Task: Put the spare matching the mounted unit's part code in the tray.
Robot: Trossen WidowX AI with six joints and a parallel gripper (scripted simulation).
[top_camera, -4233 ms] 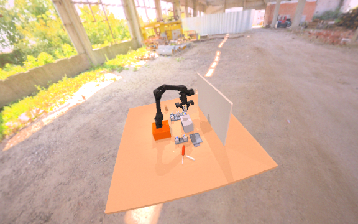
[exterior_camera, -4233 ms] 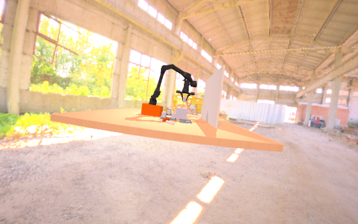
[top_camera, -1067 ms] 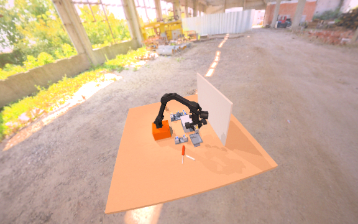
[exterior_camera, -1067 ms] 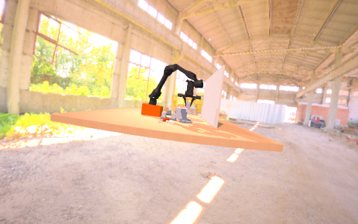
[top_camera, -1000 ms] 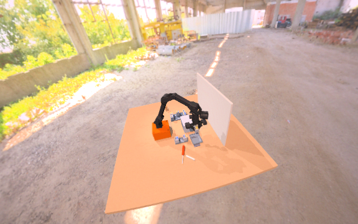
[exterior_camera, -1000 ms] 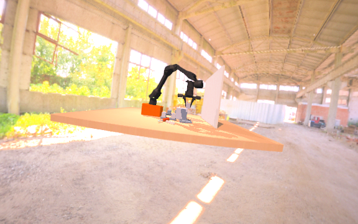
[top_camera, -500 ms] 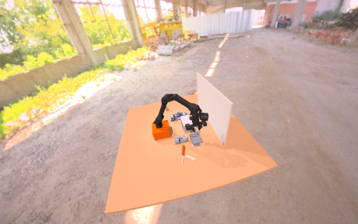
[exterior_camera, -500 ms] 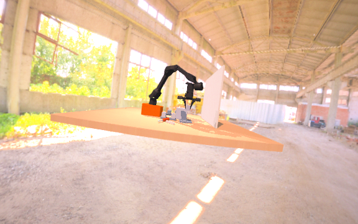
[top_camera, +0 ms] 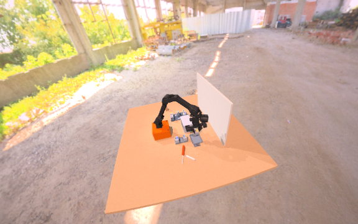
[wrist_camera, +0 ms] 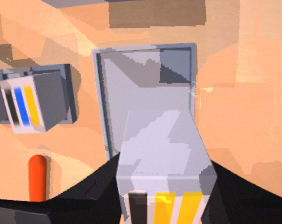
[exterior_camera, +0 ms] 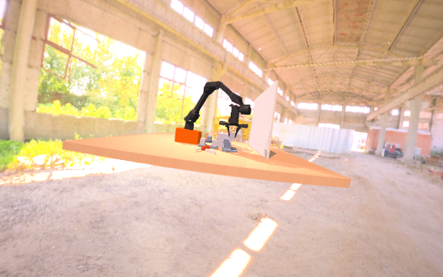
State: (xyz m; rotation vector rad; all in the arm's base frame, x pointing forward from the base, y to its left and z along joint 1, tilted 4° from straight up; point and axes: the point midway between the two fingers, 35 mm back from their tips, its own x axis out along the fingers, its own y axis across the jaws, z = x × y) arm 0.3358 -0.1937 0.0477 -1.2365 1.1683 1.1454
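Right now my gripper tip is 10 mm past the grey tray, 10 mm to the right of it and 80 mm above it. The rest, counted from my gripper tip: white upright panel: 210 mm ahead, 200 mm to the left, 140 mm above; white stick: 110 mm behind, 190 mm to the right, 80 mm below; white mounted unit: 50 mm behind, 200 mm to the left, 30 mm below.
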